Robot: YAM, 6 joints.
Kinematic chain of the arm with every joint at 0, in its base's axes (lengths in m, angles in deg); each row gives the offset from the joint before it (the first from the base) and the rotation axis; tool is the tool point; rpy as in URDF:
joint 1: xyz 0 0 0.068 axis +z
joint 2: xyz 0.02 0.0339 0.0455 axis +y
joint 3: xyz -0.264 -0.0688 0 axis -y
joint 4: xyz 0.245 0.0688 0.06 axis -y
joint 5: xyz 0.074 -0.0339 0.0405 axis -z
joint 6: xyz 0.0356 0 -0.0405 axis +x
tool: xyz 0 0 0 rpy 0 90 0
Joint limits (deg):
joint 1: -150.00..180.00
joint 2: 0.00..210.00
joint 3: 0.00..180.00
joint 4: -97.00..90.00
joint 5: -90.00..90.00
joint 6: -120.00..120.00
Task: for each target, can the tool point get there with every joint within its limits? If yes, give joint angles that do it. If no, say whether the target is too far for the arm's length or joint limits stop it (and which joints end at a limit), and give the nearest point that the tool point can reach.
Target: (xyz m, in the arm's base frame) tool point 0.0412 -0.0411 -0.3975
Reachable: no: joint limits stop it (at a limit: joint 2) | nearest point 0.0610 -0.0609 -0.3418 | short by 0.062 m
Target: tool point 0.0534 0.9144 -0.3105
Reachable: no: too far | nearest point 0.0341 0.5847 -0.1542 | short by 0.365 m
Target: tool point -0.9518 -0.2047 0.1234
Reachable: no: too far | nearest point -0.6407 -0.0183 0.1201 | short by 0.363 m
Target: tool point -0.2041 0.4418 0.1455
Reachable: yes | joints 111.76 138.27 113.67 -52.96 -46.37 36.59
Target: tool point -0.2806 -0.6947 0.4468
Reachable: no: too far | nearest point -0.2207 -0.5463 0.3737 | short by 0.176 m
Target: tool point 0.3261 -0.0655 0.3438
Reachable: yes | joints -12.16 80.62 68.02 -6.25 -7.56 -65.42
